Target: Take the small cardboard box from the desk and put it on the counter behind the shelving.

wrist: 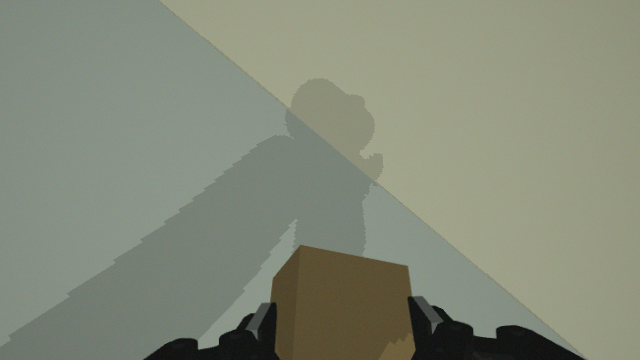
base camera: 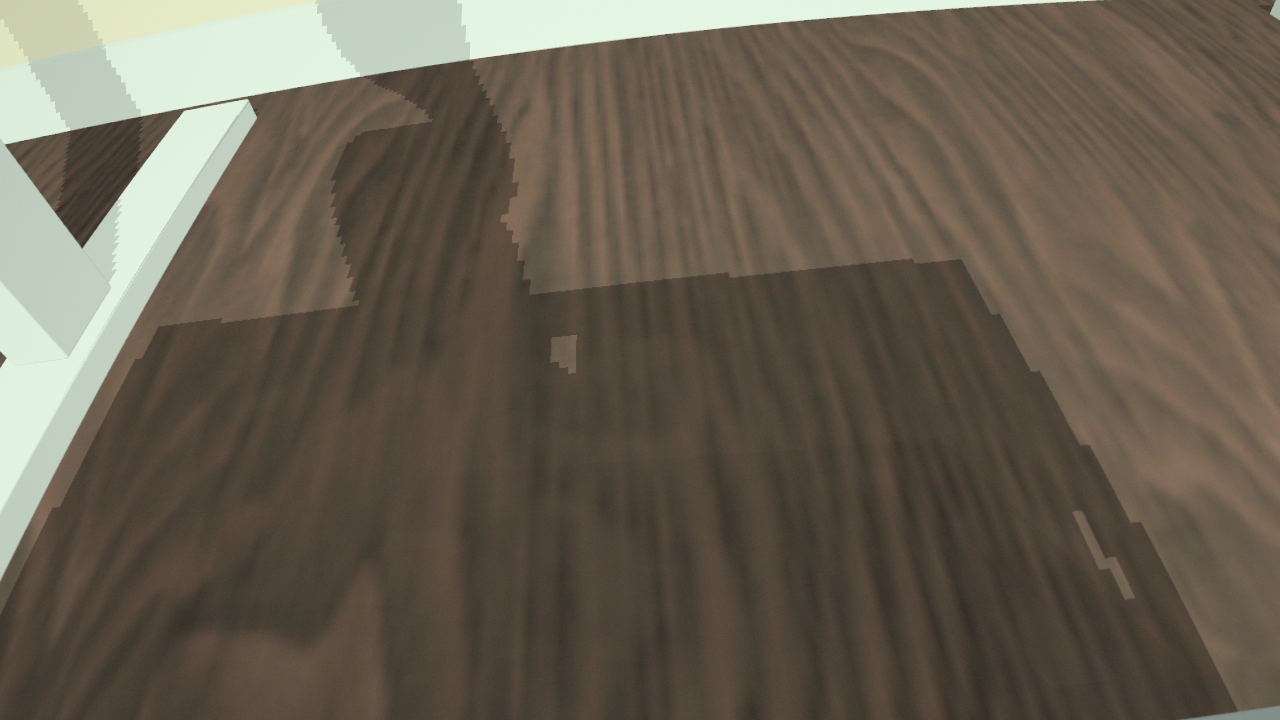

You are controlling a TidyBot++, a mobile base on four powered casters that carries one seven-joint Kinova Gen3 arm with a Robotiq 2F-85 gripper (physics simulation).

gripper: wrist 342, 319; not seen in the base camera view (out of frame)
small cardboard box: wrist 323, 297; not seen in the base camera view (out of frame)
